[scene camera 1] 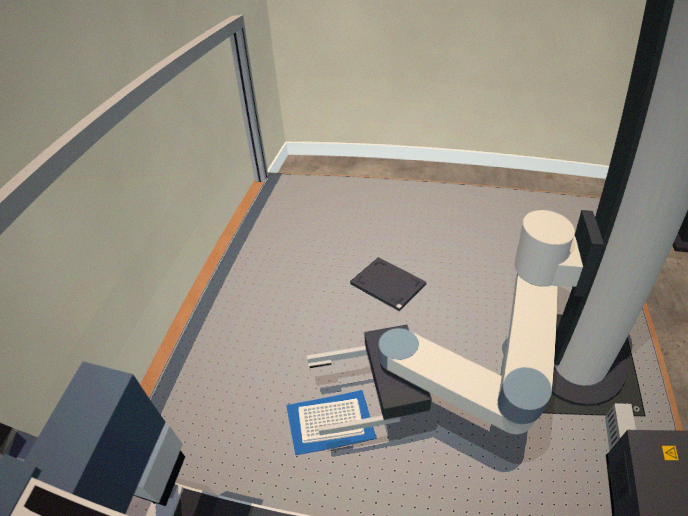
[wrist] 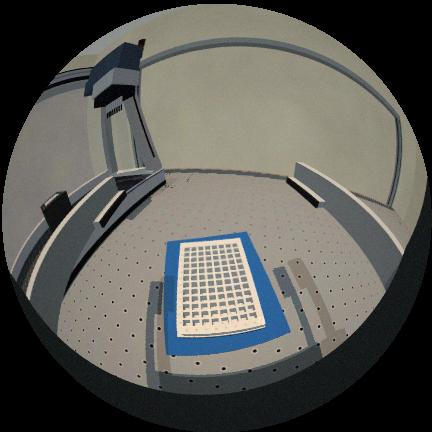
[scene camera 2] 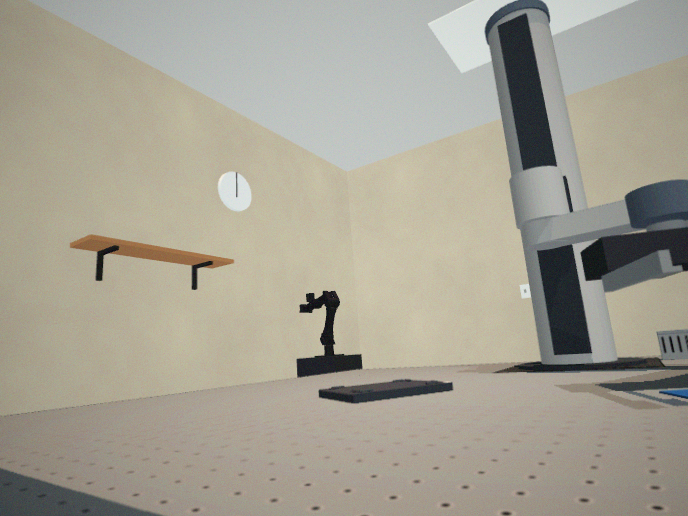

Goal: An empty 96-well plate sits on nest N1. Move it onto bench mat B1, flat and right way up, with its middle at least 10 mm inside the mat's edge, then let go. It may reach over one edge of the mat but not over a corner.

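Where they show: gripper, fingertip midpoint: (scene camera 1: 312, 394) (wrist: 206, 172); arm's base at its link origin: (scene camera 1: 578, 364).
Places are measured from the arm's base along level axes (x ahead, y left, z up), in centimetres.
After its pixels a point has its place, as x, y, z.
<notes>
The white 96-well plate (scene camera 1: 333, 416) @(55.7, 21.0, 2.5) (wrist: 215, 285) @(55.3, 21.6, 2.9) lies flat, wells up, on the blue bench mat B1 (scene camera 1: 316, 447) @(57.7, 28.5, 1.5) (scene camera 2: 675, 393) @(53.3, 13.9, 1.5) (wrist: 274, 322) @(52.2, 14.6, 1.5). Blue mat shows around the plate in the wrist view, and it reaches over no edge. My gripper (scene camera 1: 323, 395) @(58.4, 22.8, 13.6) (wrist: 206, 172) @(58.4, 22.8, 13.6) is open and empty, with its fingers wide apart, and hangs above the plate without touching it. In scene camera 1 one finger crosses in front of the plate. The dark nest N1 (scene camera 1: 387, 283) @(50.0, -20.1, 2.5) (scene camera 2: 389, 391) @(55.3, -17.1, 2.3) bears no plate. The plate does not show in scene camera 2.
The arm's column (scene camera 1: 616, 222) @(6.4, 3.9, 45.2) (scene camera 2: 600, 316) @(4.4, 6.1, 11.2) stands at the right. A blue-grey instrument (scene camera 1: 88, 427) @(71.9, 54.6, 50.1) (wrist: 117, 65) @(69.9, 46.6, 39.5) stands at the lower left of scene camera 1. A dark box with a yellow warning label (scene camera 1: 650, 472) @(-7.0, 34.0, 12.8) is at the lower right. A framed panel (scene camera 1: 247, 105) @(102.1, -68.6, 30.9) borders the left side.
</notes>
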